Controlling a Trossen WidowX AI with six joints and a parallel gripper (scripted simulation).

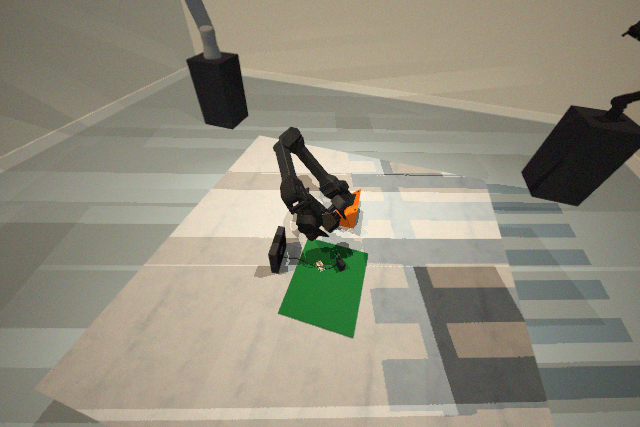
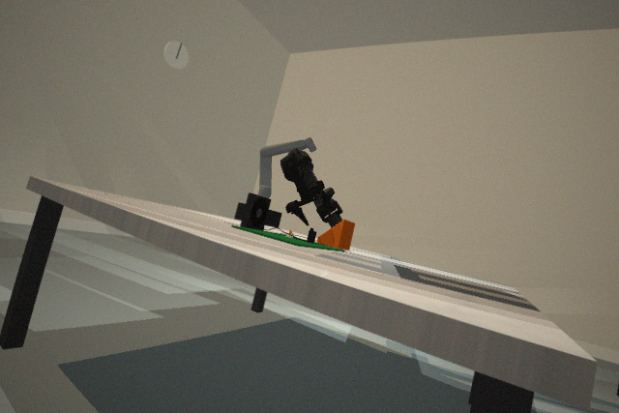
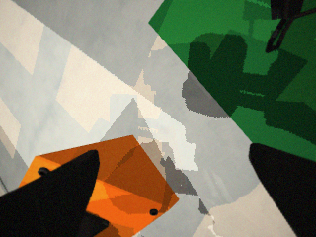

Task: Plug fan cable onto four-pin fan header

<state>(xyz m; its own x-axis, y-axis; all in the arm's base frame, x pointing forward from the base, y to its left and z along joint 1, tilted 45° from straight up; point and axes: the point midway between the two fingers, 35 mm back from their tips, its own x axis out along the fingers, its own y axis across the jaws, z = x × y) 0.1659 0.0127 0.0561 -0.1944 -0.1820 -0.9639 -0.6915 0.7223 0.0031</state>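
My gripper tip is now 110 mm short of the black fan cable plug, 60 mm above it and 50 mm to the right of it. Round my gripper tip: green board: 170 mm ahead, 90 mm below, 20 mm to the left; then black fan: 170 mm to the right, 140 mm ahead, 20 mm below; then four-pin header: 130 mm ahead, 80 mm below, 20 mm to the right.
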